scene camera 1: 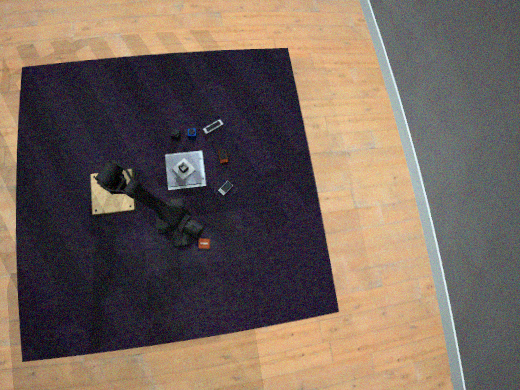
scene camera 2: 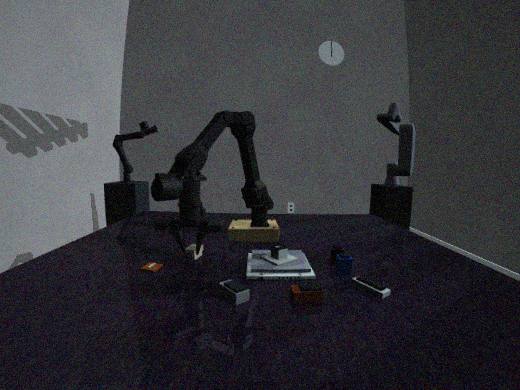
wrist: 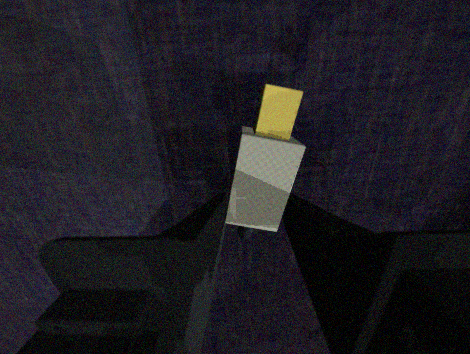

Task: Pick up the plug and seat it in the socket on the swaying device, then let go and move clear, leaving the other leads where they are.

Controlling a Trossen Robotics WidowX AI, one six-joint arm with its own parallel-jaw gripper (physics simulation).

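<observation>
The plug, a pale block (scene camera 2: 196, 252) (wrist: 265, 177) with a yellow tip (wrist: 280, 111), lies at table height. My gripper (scene camera 2: 191, 250) (wrist: 253, 198) points down with its dark fingers against both sides of the block, shut on it. The arm hides the plug in scene camera 1. The socket, a small dark block (scene camera 1: 183, 168) (scene camera 2: 279, 252), stands on a pale diamond-shaped plate (scene camera 1: 176, 170) (scene camera 2: 270, 260) on the grey-white device (scene camera 1: 198, 156) (scene camera 2: 255, 273). My gripper is beside the device, apart from it. The device does not show in the wrist view.
A flat orange piece (scene camera 1: 204, 244) (scene camera 2: 151, 267) lies near the gripper. Around the device are a grey block (scene camera 1: 225, 187) (scene camera 2: 237, 293), an orange-and-dark block (scene camera 1: 223, 156) (scene camera 2: 307, 295), a white strip (scene camera 1: 213, 126) (scene camera 2: 372, 288), a blue block (scene camera 1: 191, 132) (scene camera 2: 343, 264) and a black block (scene camera 1: 175, 135).
</observation>
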